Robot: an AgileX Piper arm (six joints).
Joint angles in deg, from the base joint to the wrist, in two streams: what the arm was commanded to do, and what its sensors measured. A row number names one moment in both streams.
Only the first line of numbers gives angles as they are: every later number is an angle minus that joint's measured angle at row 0.
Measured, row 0:
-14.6 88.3 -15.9 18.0 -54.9 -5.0
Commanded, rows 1 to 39:
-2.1 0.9 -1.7 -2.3 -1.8 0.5
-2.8 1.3 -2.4 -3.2 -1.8 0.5
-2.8 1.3 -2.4 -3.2 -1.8 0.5
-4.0 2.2 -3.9 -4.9 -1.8 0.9
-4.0 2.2 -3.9 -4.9 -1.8 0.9
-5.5 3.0 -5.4 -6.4 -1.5 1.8
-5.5 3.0 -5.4 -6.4 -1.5 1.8
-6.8 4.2 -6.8 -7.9 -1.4 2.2
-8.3 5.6 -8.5 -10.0 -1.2 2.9
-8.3 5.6 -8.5 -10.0 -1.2 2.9
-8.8 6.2 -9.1 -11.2 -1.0 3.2
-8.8 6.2 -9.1 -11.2 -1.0 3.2
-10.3 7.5 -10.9 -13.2 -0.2 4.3
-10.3 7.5 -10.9 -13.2 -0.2 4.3
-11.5 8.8 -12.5 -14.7 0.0 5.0
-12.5 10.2 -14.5 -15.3 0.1 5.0
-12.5 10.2 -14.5 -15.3 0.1 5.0
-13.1 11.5 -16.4 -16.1 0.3 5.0
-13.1 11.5 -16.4 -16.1 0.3 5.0
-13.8 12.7 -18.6 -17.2 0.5 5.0
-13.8 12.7 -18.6 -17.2 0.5 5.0
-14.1 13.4 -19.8 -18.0 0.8 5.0
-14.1 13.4 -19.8 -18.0 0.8 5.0
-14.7 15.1 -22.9 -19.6 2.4 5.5
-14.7 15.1 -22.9 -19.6 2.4 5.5
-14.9 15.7 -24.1 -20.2 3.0 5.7
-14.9 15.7 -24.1 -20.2 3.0 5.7
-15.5 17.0 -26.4 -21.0 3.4 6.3
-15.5 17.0 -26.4 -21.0 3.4 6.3
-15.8 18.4 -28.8 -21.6 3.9 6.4
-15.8 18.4 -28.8 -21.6 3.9 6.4
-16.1 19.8 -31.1 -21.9 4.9 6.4
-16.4 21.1 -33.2 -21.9 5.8 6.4
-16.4 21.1 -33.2 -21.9 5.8 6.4
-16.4 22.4 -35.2 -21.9 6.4 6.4
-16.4 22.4 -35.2 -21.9 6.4 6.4
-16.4 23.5 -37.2 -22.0 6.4 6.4
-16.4 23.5 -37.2 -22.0 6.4 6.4
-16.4 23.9 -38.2 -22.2 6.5 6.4
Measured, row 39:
-17.2 23.3 -35.4 -18.0 7.2 6.5
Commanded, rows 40 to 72:
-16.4 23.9 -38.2 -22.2 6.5 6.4
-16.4 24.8 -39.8 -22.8 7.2 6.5
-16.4 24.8 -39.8 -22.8 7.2 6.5
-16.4 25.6 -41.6 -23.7 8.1 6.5
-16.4 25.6 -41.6 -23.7 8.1 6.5
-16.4 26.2 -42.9 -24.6 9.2 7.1
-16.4 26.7 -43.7 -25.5 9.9 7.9
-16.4 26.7 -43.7 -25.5 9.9 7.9
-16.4 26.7 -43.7 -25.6 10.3 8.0
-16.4 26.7 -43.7 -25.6 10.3 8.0
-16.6 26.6 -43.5 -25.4 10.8 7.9
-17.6 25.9 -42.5 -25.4 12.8 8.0
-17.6 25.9 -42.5 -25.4 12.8 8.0
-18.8 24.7 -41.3 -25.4 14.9 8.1
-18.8 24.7 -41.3 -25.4 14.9 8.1
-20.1 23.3 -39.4 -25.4 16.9 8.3
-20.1 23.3 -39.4 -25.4 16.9 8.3
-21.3 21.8 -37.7 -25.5 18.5 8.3
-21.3 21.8 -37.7 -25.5 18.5 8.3
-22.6 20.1 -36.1 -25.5 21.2 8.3
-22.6 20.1 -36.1 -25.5 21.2 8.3
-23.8 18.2 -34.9 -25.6 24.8 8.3
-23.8 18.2 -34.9 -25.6 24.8 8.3
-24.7 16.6 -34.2 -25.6 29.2 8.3
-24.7 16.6 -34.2 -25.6 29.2 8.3
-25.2 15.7 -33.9 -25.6 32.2 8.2
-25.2 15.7 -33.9 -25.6 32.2 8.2
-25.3 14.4 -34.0 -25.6 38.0 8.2
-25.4 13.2 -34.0 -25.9 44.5 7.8
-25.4 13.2 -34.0 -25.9 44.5 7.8
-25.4 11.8 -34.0 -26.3 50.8 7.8
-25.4 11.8 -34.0 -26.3 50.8 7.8
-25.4 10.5 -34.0 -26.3 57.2 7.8
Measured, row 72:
-25.1 12.8 -34.2 -25.7 47.5 8.2
